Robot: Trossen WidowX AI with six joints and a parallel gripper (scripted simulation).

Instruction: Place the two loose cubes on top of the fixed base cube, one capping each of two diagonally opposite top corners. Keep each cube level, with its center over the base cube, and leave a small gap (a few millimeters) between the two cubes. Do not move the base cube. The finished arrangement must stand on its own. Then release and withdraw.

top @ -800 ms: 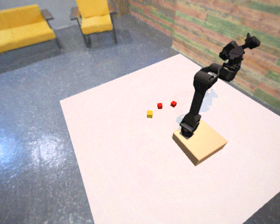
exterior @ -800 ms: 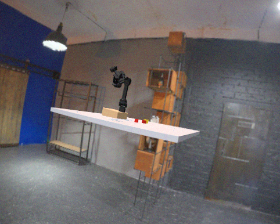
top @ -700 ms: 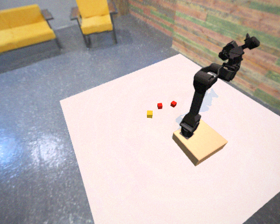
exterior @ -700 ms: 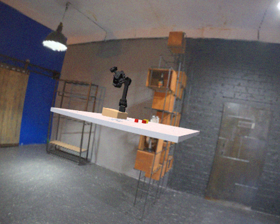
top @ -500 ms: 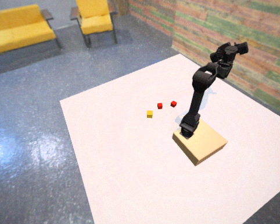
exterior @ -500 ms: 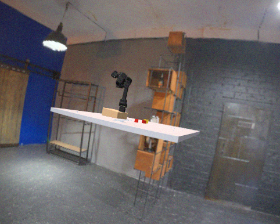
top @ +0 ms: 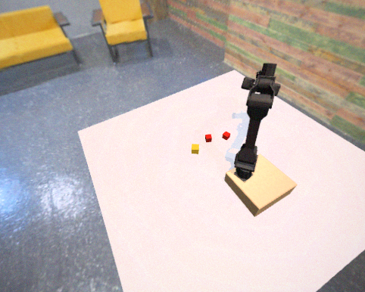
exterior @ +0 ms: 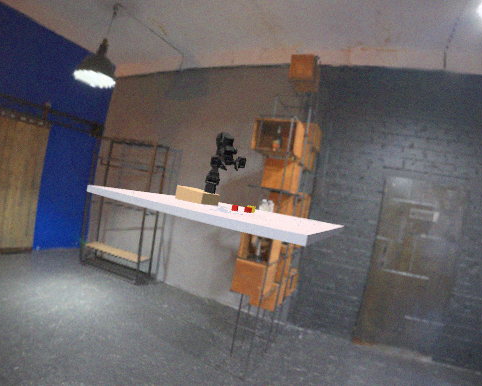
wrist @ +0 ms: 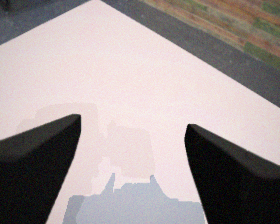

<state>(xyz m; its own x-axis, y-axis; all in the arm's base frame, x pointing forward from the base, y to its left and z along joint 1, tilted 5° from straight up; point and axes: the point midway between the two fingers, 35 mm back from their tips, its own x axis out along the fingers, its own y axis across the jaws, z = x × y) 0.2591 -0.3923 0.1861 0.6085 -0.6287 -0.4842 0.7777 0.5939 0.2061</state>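
My gripper tip is 25 cm to the right of the red cube, 20 cm above it and 3 cm past it. Round my gripper tip: yellow base cube: 46 cm to the left, 20 cm below, 1 cm ahead.
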